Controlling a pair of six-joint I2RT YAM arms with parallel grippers.
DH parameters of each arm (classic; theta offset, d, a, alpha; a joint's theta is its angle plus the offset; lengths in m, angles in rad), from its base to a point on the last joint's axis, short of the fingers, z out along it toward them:
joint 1: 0 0.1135 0.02 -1.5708
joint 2: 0 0 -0.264 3.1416
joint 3: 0.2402 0 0.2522 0
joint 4: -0.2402 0 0.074 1.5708
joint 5: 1.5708 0 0 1.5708
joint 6: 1.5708 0.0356 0 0
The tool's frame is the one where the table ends.
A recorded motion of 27 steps. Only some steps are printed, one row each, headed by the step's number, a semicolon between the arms.
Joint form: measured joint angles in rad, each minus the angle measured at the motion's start. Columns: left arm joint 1, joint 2, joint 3, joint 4, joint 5, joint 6; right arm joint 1, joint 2, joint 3, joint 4, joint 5, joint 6.
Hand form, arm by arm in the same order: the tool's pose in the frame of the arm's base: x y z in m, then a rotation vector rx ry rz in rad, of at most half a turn. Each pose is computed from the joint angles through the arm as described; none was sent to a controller.
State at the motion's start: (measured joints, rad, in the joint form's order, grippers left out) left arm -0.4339 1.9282 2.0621 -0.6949 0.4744 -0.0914; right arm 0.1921 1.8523 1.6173 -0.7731 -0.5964 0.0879
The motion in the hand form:
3: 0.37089 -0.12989 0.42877 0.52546 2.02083 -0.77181; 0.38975 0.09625 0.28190 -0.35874 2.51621 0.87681
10: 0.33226 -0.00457 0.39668 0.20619 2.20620 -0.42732; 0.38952 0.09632 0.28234 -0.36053 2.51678 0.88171
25: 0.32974 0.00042 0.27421 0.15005 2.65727 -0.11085; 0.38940 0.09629 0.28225 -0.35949 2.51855 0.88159
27: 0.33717 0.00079 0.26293 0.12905 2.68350 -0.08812; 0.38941 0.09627 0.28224 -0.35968 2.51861 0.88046
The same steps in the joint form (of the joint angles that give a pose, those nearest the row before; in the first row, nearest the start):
3: 0.1419 -0.1595 -0.0969 -0.0008 0.0435 -0.0038; 0.0000 0.0000 0.0030 0.0000 -0.0027 0.0000
10: 0.4623 -0.3891 -0.4150 -0.0885 -0.0698 0.1099; 0.0000 0.0000 0.0049 -0.0038 -0.0065 -0.0008
25: 0.4471 -0.3281 -0.7252 -0.1396 -0.3639 0.1907; 0.0000 0.0000 0.0050 -0.0053 -0.0061 -0.0004
27: 0.4456 -0.2899 -0.7252 -0.1244 -0.3861 0.1789; 0.0000 0.0000 0.0050 -0.0053 -0.0053 -0.0008

